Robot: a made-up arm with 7 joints. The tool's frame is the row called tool.
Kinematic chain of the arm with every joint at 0, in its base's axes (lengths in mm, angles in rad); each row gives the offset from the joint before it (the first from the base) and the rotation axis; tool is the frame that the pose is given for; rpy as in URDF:
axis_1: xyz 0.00 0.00 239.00 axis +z
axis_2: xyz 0.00 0.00 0.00 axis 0 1 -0.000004
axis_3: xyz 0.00 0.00 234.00 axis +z
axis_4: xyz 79.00 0.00 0.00 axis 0 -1 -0.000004
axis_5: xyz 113.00 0.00 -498.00 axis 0 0.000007 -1
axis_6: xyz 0.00 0.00 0.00 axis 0 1 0.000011
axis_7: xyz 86.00 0.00 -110.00 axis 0 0.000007 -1
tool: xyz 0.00 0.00 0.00 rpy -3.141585 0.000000 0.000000
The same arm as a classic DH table. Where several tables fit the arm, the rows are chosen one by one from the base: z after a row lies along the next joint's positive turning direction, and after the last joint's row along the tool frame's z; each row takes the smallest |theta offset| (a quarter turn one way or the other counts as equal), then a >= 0, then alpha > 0; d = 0 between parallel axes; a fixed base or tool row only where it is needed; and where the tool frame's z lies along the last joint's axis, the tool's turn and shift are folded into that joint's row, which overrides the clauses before.
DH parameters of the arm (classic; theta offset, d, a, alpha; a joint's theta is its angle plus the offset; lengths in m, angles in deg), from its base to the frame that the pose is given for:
axis_1: 0.00 0.2390 0.0000 -90.00
axis_2: 0.00 0.0000 0.0000 90.00
axis_3: 0.00 0.2340 0.0790 90.00
axis_4: 0.00 0.0000 0.1130 90.00
axis_5: 0.00 0.4980 0.0000 90.00
axis_6: 0.00 0.0000 0.0860 -90.00
axis_7: 0.00 0.1100 0.0000 0.00

